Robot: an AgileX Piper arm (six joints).
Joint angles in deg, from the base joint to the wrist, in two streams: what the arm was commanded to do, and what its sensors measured. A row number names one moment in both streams.
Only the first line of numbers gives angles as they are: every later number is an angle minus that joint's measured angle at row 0.
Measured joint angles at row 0:
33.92 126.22 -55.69 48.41 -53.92 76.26
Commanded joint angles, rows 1 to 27:
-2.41 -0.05 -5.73 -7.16 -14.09 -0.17
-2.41 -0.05 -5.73 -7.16 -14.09 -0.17
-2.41 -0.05 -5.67 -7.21 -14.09 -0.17
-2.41 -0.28 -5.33 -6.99 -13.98 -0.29
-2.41 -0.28 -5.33 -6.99 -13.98 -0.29
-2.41 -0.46 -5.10 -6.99 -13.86 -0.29
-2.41 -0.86 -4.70 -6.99 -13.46 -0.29
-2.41 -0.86 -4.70 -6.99 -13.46 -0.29
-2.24 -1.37 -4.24 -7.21 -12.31 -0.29
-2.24 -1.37 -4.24 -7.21 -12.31 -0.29
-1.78 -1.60 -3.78 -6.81 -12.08 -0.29
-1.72 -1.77 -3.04 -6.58 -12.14 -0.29
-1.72 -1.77 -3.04 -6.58 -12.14 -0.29
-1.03 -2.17 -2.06 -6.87 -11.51 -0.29
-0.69 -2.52 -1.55 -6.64 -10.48 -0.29
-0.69 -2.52 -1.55 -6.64 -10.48 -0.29
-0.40 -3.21 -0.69 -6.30 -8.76 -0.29
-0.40 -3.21 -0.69 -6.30 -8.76 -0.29
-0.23 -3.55 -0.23 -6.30 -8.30 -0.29
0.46 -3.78 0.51 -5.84 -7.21 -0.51
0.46 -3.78 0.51 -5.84 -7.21 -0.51
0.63 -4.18 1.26 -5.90 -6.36 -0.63
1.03 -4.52 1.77 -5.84 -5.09 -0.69
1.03 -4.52 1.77 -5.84 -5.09 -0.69
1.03 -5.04 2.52 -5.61 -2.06 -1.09
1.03 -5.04 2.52 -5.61 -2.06 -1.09
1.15 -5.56 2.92 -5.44 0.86 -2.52
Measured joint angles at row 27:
0.57 -3.15 3.26 -1.54 1.15 -0.23
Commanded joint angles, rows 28 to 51:
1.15 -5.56 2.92 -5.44 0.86 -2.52
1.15 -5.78 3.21 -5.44 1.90 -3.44
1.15 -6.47 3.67 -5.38 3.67 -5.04
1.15 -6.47 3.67 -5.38 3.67 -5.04
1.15 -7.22 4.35 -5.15 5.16 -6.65
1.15 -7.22 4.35 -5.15 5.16 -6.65
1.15 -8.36 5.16 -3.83 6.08 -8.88
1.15 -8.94 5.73 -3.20 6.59 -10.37
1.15 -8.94 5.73 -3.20 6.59 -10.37
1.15 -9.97 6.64 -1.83 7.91 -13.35
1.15 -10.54 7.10 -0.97 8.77 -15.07
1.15 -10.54 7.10 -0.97 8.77 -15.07
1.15 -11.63 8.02 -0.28 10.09 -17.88
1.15 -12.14 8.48 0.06 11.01 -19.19
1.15 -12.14 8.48 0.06 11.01 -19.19
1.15 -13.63 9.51 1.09 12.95 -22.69
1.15 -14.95 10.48 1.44 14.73 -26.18
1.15 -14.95 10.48 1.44 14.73 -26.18
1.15 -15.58 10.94 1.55 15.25 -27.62
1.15 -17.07 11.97 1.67 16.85 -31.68
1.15 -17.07 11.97 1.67 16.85 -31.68
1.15 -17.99 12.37 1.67 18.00 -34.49
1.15 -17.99 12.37 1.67 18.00 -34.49
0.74 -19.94 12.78 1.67 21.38 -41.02
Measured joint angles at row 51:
1.03 -17.30 12.15 1.72 17.31 -32.72
